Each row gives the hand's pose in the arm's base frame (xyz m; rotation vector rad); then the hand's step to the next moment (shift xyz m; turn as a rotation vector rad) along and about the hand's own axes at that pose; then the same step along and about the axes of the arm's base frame.
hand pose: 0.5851 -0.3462 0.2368 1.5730 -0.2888 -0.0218
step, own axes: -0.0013 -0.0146 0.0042 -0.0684 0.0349 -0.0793
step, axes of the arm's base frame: 0.0004 -0.0039 -0.0147 -0.0566 0.0914 0.0253
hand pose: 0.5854 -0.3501 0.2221 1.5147 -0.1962 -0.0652
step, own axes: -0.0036 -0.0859 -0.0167 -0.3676 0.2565 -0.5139
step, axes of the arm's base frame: 0.0061 0.0121 -0.0865 -0.2948 0.5813 0.2005
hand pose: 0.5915 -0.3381 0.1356 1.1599 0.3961 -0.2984
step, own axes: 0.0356 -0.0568 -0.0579 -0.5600 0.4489 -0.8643
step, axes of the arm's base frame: -0.0010 0.0316 -0.0827 -0.4362 0.9828 0.3254
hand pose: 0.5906 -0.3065 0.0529 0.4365 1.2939 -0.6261
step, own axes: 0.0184 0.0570 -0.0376 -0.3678 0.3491 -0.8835
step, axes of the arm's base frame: 0.0116 0.0634 -0.0291 -0.4871 0.8839 0.1385
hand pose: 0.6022 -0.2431 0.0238 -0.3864 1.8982 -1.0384
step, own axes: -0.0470 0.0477 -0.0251 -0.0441 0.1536 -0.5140
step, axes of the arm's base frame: 0.0112 0.0704 -0.0052 -0.3817 0.3788 0.0233
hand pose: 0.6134 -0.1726 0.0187 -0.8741 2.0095 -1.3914
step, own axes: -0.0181 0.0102 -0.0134 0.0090 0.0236 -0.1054
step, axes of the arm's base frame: -0.0003 0.0244 -0.0041 -0.0883 0.0619 0.0110
